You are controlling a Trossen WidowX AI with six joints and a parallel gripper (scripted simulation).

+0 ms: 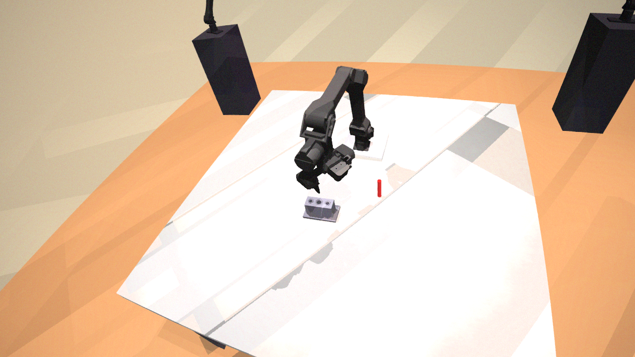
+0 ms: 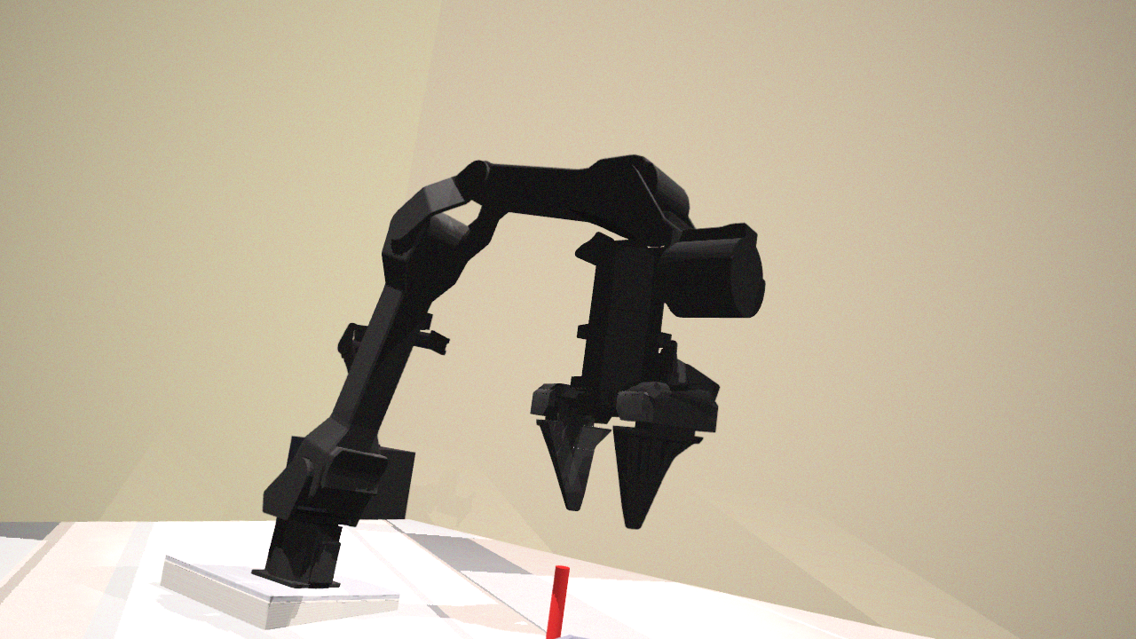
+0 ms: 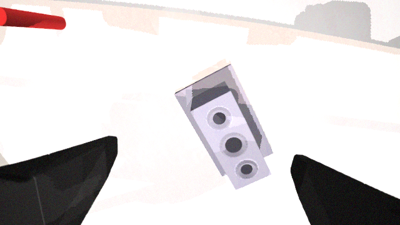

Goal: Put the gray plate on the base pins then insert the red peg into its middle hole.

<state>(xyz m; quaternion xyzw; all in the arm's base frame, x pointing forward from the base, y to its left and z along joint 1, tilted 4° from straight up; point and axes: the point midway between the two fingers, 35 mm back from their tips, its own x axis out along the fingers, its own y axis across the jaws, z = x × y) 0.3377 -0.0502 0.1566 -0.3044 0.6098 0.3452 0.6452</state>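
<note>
Right now the red peg is 100 mm behind my gripper tip, 140 mm to the left of it and 110 mm below it. Round my gripper tip: base (50 mm to the right, 140 mm below); gray plate (10 mm ahead, 50 mm to the right, 100 mm below).
</note>
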